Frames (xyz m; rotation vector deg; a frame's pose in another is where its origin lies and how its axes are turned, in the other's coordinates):
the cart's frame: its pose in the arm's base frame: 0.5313 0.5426 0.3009 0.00 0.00 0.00
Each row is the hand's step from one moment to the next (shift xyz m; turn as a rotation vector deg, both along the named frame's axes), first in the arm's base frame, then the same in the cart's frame.
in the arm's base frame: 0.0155 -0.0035 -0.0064 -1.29 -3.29 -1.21
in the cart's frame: 0.0155 -0.0035 -0.0064 -1.29 -3.29 -1.21
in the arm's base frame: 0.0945 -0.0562 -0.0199 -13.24 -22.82 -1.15
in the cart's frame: 0.0945 -0.0562 -0.0199 -13.24 -22.82 -1.15
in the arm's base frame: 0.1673 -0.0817 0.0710 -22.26 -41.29 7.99
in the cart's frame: 0.1673 -0.0817 0.0710 -22.26 -41.29 7.99
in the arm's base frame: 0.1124 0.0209 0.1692 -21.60 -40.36 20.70
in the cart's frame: 0.1124 0.0209 0.1692 -21.60 -40.36 20.70
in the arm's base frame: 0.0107 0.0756 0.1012 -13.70 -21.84 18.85
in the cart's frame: 0.0107 0.0756 0.1012 -13.70 -21.84 18.85
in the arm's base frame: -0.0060 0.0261 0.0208 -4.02 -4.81 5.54
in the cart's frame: -0.0060 0.0261 0.0208 -4.02 -4.81 5.54
